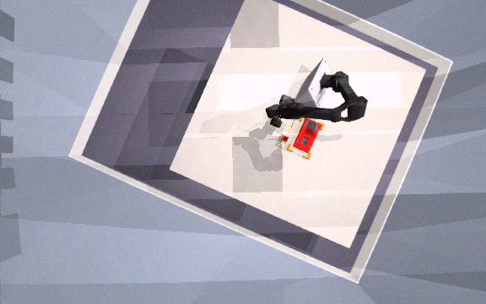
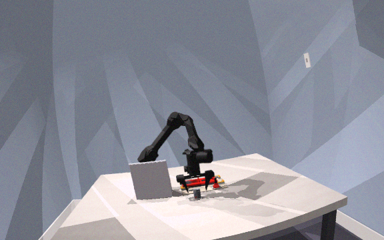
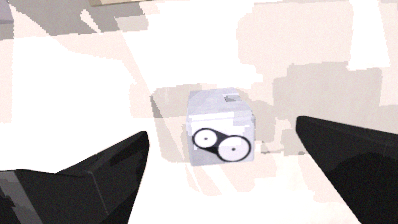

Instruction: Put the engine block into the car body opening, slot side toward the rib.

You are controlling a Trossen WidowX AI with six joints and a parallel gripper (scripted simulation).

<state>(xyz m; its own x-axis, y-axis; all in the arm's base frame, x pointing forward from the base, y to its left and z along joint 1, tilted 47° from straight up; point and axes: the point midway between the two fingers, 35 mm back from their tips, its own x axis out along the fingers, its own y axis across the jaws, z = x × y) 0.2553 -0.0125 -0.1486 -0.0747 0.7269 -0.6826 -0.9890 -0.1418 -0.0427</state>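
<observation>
Now: the engine block 1 cm to the left of my gripper tip and 1 cm below it.
</observation>
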